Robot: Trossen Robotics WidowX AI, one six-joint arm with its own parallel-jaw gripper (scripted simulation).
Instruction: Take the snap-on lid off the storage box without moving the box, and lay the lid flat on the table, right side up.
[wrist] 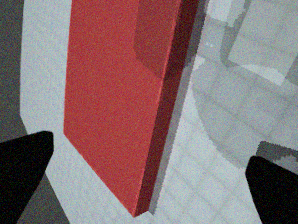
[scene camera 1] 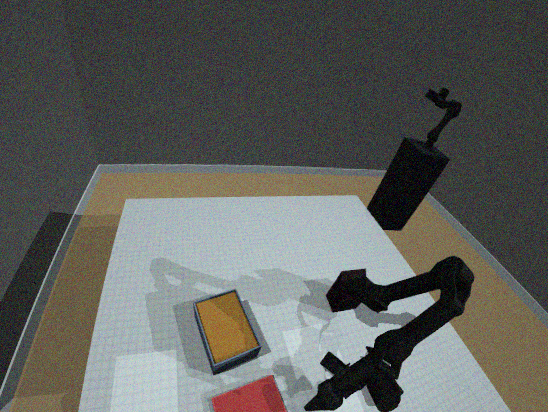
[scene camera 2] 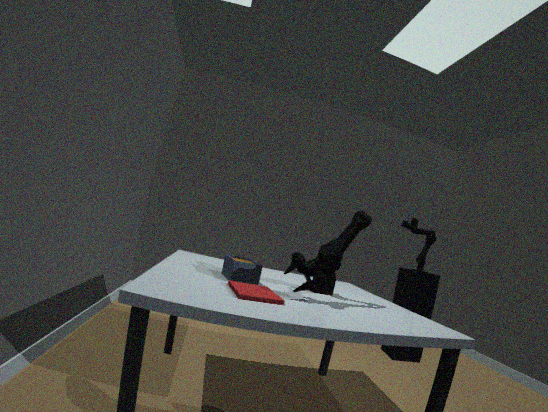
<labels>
storage box: scene camera 1; scene camera 2; not seen in the wrist view (out of frame)
same spot on storage box: (scene camera 2: 235,268) = (scene camera 1: 216,368)
</labels>
